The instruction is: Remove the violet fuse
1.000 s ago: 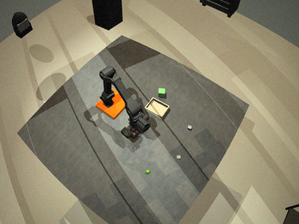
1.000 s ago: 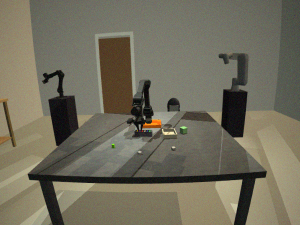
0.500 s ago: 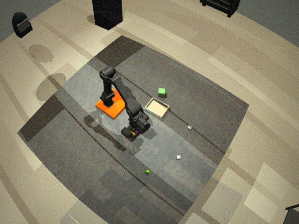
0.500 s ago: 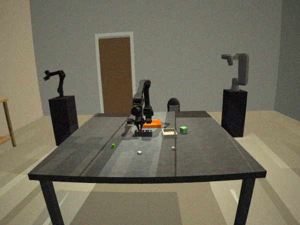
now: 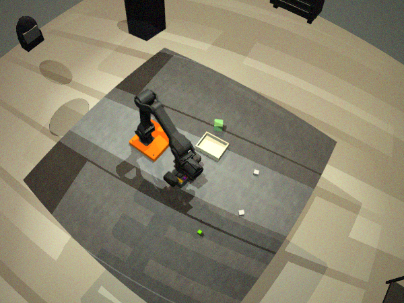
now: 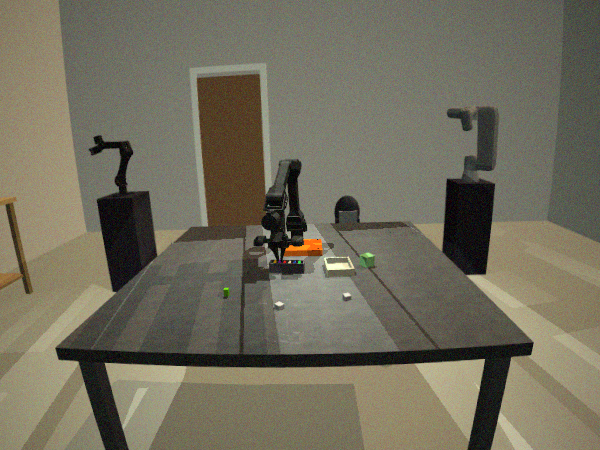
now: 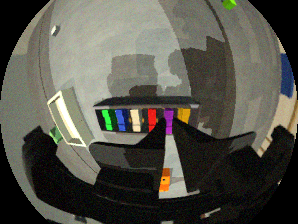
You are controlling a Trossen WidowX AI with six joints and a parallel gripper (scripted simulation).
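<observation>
Now: gripper tip 230 mm to the right of the beige tray and 40 mm above it. Round my gripper tip: light green cube: 50 mm behind, 350 mm to the left, 20 mm below.
</observation>
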